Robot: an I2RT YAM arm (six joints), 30 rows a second.
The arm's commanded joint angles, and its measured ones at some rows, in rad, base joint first. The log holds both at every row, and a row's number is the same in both.
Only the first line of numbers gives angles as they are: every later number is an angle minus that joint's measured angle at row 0.
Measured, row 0: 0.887 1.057 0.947 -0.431 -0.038 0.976
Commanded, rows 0 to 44: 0.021 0.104 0.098 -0.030 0.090 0.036; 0.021 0.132 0.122 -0.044 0.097 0.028; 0.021 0.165 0.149 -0.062 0.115 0.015; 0.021 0.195 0.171 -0.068 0.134 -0.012; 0.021 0.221 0.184 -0.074 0.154 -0.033; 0.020 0.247 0.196 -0.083 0.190 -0.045; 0.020 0.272 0.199 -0.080 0.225 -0.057; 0.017 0.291 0.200 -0.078 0.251 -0.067; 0.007 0.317 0.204 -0.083 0.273 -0.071; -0.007 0.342 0.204 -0.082 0.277 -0.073; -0.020 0.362 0.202 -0.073 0.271 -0.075; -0.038 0.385 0.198 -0.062 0.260 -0.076; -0.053 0.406 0.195 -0.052 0.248 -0.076; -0.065 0.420 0.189 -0.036 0.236 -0.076; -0.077 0.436 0.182 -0.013 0.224 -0.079; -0.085 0.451 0.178 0.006 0.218 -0.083; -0.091 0.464 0.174 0.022 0.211 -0.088; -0.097 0.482 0.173 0.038 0.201 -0.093; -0.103 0.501 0.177 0.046 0.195 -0.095; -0.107 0.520 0.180 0.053 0.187 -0.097; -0.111 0.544 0.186 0.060 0.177 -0.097; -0.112 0.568 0.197 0.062 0.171 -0.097; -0.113 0.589 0.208 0.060 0.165 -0.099; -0.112 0.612 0.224 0.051 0.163 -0.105; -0.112 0.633 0.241 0.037 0.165 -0.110; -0.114 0.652 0.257 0.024 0.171 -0.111; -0.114 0.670 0.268 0.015 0.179 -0.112; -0.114 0.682 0.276 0.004 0.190 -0.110; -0.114 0.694 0.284 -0.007 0.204 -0.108; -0.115 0.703 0.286 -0.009 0.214 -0.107; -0.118 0.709 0.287 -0.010 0.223 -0.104; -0.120 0.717 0.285 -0.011 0.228 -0.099; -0.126 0.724 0.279 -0.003 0.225 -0.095; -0.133 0.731 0.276 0.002 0.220 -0.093; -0.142 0.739 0.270 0.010 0.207 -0.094; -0.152 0.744 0.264 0.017 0.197 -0.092; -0.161 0.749 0.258 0.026 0.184 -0.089; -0.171 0.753 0.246 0.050 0.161 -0.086; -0.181 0.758 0.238 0.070 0.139 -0.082; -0.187 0.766 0.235 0.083 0.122 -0.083; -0.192 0.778 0.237 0.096 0.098 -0.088; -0.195 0.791 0.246 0.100 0.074 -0.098; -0.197 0.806 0.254 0.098 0.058 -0.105; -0.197 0.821 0.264 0.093 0.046 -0.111; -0.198 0.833 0.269 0.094 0.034 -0.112
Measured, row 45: -0.198 0.791 0.255 0.084 0.102 -0.094
